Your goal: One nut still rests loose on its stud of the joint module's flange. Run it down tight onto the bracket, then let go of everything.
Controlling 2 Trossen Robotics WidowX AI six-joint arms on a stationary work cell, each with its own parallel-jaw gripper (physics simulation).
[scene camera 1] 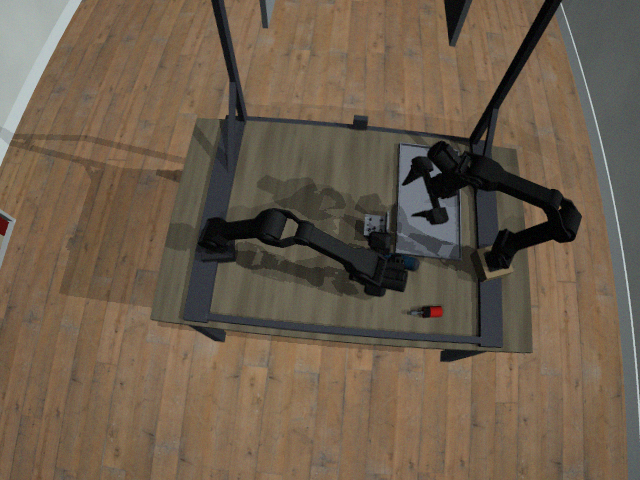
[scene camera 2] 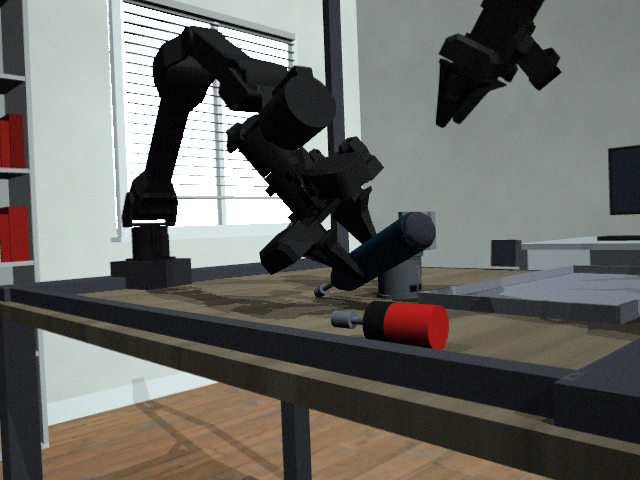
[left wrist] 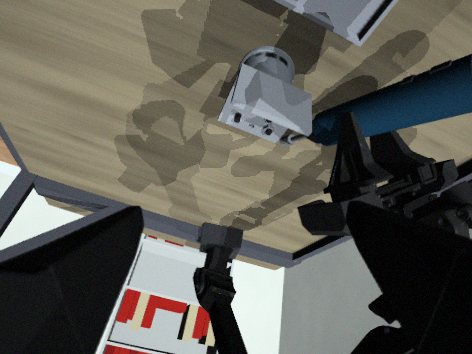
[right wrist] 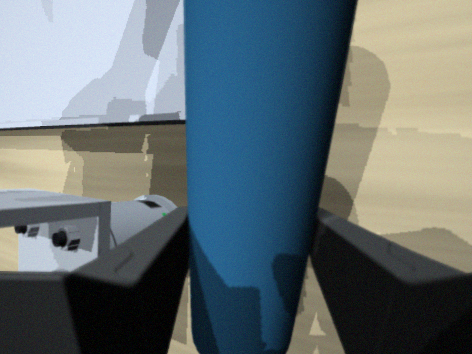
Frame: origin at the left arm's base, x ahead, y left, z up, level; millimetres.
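Where they show: left gripper, fingertip midpoint: [scene camera 1: 407,200] [scene camera 2: 448,124] [left wrist: 246,213]; right gripper, fingertip midpoint: [scene camera 2: 370,265] [left wrist: 360,111] [right wrist: 248,218]; left arm's base, link origin: [scene camera 1: 495,260]; right arm's base, link origin: [scene camera 1: 216,243] [scene camera 2: 150,259] [left wrist: 218,250].
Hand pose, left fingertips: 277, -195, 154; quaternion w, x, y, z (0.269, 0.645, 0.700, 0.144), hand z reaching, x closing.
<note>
Each offset is from my left fingertips to the top centre of the thing, as dx, dy, dz. "*": to the spot under its first point.
The grey joint module [scene camera 1: 375,224] [scene camera 2: 398,281] [left wrist: 270,95] [right wrist: 125,220] stands upright with its bracket on top. Two nuts on studs show in the right wrist view, one nut @[+61, +21, -146] [right wrist: 70,238] nearer the middle and another @[+49, -13, -146] [right wrist: 31,230] farther left; which is loose I cannot tell. My right gripper [scene camera 2: 364,257] [left wrist: 360,111] [right wrist: 248,218] is shut on a blue driver @[* +11, +147, -114] [scene camera 1: 410,262] [scene camera 2: 385,253] [left wrist: 415,102] [right wrist: 260,125], held tilted. Its socket tip @[* +163, +51, -206] [scene camera 2: 320,290] [left wrist: 289,140] is low beside the bracket; contact is unclear. My left gripper [scene camera 1: 408,199] [scene camera 2: 448,124] [left wrist: 246,213] is open and empty, high above the tray.
A red-handled driver @[-18, +290, -184] [scene camera 1: 434,311] [scene camera 2: 413,324] lies on the table near the front rail. The shallow grey tray @[-153, -79, -202] [scene camera 1: 408,148] [scene camera 2: 532,304] [left wrist: 360,39] [right wrist: 45,55] lies beside the module. Dark frame posts and rails edge the table.
</note>
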